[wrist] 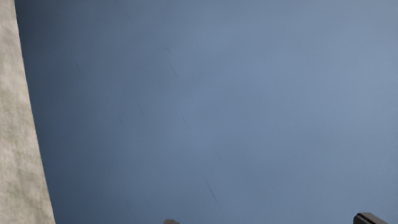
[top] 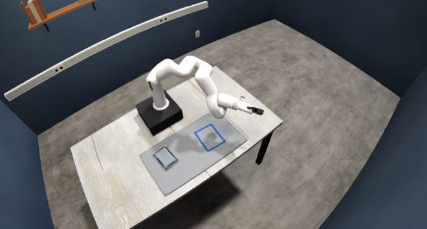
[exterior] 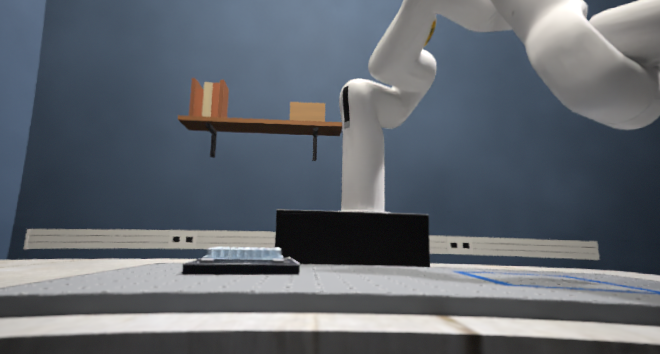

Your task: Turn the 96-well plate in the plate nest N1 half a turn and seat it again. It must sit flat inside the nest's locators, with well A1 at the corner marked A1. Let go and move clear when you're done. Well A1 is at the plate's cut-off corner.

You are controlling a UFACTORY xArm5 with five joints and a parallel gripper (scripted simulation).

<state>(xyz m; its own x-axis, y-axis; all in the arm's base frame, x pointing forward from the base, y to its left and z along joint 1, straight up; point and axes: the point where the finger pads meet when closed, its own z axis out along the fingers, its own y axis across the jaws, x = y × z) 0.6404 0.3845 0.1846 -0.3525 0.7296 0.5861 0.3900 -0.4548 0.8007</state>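
Now: the 96-well plate 27 cm behind my hand, 60 cm to the right of it and 26 cm below it. The rest, counted from my hand: black plate nest: 27 cm behind, 60 cm to the right, 27 cm below.
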